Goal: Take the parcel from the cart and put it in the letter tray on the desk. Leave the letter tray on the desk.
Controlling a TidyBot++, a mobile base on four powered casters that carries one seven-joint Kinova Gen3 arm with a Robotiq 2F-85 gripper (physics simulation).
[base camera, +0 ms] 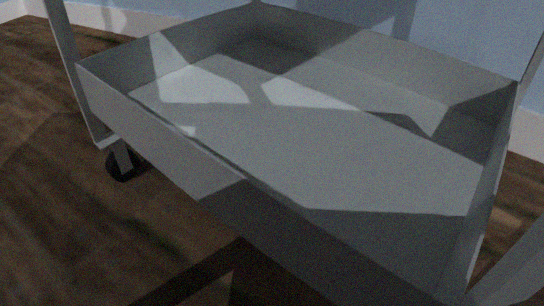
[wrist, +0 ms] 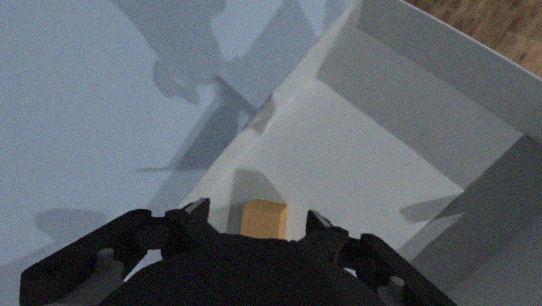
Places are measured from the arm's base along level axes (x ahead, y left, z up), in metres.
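Where they show: gripper, fingertip midpoint: (wrist: 258, 215).
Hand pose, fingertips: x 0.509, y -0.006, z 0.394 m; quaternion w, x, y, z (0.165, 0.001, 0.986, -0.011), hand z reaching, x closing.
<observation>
After its pixels a point has its place.
The parcel (wrist: 264, 219) @[x 0.524, y 0.025, z 0.318 m] is an orange-tan box in the cart's tray, near the wall side, in the wrist view. Its lower end is hidden behind the gripper's body. My gripper (wrist: 258, 215) @[x 0.509, y -0.006, z 0.394 m] is open, with its fingertips wide apart, one to either side of the parcel in this view; how high they are above it I cannot tell. The cart (base camera: 150, 132) @[x 0.315, y 0.127, z -0.217 m] (wrist: 450, 55) @[x 0.333, y -0.198, z 0.306 m] is grey with raised walls; the base camera shows its lower shelf. The desk and the letter tray do not show in either view.
A blue wall (base camera: 465, 45) @[x 0.638, y -0.304, z -0.229 m] (wrist: 90, 110) @[x 0.748, y -0.087, z 0.400 m] stands behind the cart. A black caster wheel (base camera: 122, 162) @[x 0.416, y 0.247, z -0.356 m] is under the cart's left corner. The wooden floor (base camera: 60, 200) @[x 0.362, y 0.348, z -0.397 m] (wrist: 500, 25) @[x -0.239, y -0.762, z -0.396 m] shows around the cart. Uprights rise at the cart's corners.
</observation>
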